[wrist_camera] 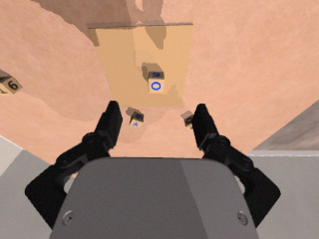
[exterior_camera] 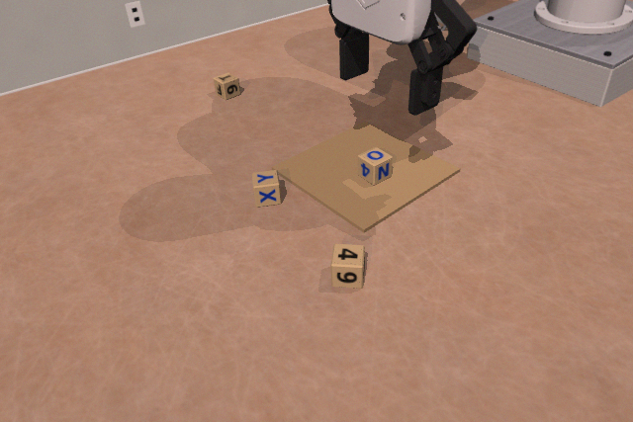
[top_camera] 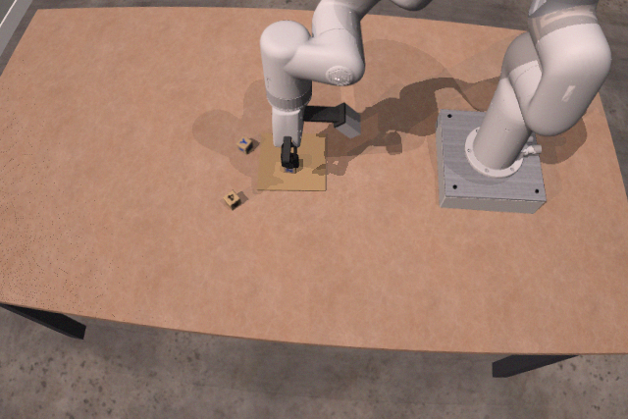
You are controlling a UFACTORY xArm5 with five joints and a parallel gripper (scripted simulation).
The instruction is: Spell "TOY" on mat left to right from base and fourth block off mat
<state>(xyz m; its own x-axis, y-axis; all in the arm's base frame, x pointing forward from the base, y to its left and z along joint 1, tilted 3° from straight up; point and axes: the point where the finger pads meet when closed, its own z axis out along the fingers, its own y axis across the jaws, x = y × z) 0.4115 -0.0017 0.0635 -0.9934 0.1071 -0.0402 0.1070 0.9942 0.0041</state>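
Now: hand 9 cm above the O block and 1 cm short of it. From my hand the other things lie so: tan mat (10 cm below, 2 cm to the right); then T block (28 cm to the right, 9 cm below).
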